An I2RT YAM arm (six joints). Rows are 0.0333 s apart.
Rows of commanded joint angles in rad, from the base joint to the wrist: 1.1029 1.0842 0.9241 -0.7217 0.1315 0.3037; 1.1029 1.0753 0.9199 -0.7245 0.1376 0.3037; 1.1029 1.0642 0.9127 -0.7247 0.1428 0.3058; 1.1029 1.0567 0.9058 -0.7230 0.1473 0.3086; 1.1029 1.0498 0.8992 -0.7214 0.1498 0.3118; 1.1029 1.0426 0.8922 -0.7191 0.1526 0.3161; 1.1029 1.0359 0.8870 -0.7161 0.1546 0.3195; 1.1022 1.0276 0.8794 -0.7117 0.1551 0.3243; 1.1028 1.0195 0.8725 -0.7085 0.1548 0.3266; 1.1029 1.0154 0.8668 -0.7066 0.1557 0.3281
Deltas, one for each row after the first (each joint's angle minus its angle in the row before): 0.0000 -0.0089 -0.0042 -0.0028 0.0061 0.0000; 0.0000 -0.0111 -0.0072 -0.0002 0.0052 0.0021; 0.0000 -0.0075 -0.0069 0.0017 0.0045 0.0028; 0.0000 -0.0069 -0.0066 0.0016 0.0025 0.0032; 0.0000 -0.0072 -0.0070 0.0023 0.0028 0.0043; 0.0000 -0.0067 -0.0052 0.0030 0.0020 0.0034; -0.0007 -0.0083 -0.0076 0.0044 0.0005 0.0048; 0.0006 -0.0081 -0.0069 0.0032 -0.0003 0.0023; 0.0001 -0.0041 -0.0057 0.0019 0.0009 0.0015
